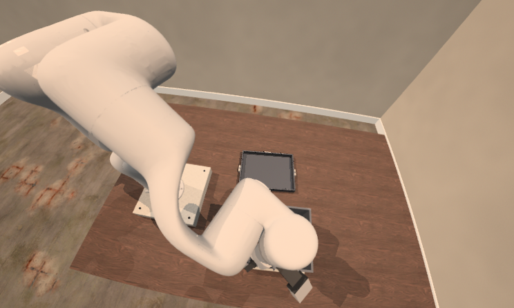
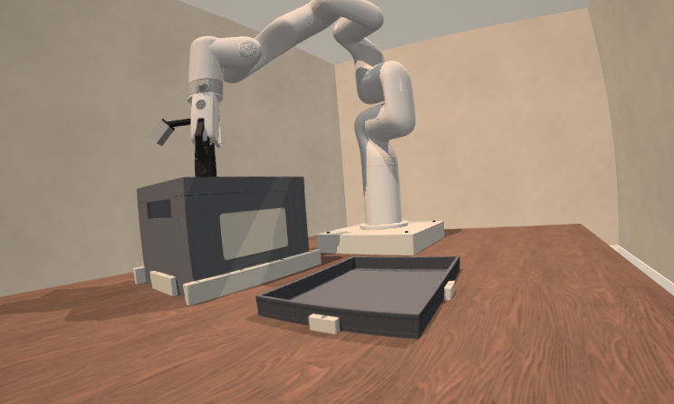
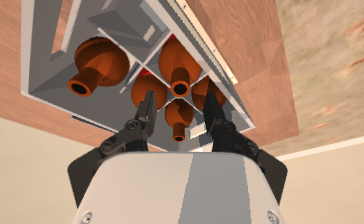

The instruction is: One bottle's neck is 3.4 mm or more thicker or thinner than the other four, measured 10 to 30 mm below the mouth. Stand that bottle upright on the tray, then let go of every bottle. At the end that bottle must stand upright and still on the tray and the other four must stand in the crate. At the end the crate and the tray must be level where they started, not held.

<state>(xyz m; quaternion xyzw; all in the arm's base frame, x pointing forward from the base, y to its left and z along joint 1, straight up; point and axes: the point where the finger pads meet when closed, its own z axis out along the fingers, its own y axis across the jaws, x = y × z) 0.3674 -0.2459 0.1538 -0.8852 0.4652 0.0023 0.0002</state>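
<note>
The dark grey crate lies 10 mm ahead of my hand, 50 mm to the left of it and 120 mm below it. Round my hand: dark tray 60 mm ahead, 340 mm to the left, 190 mm below; brown bottle 20 mm ahead, 90 mm to the left, 110 mm below.
</note>
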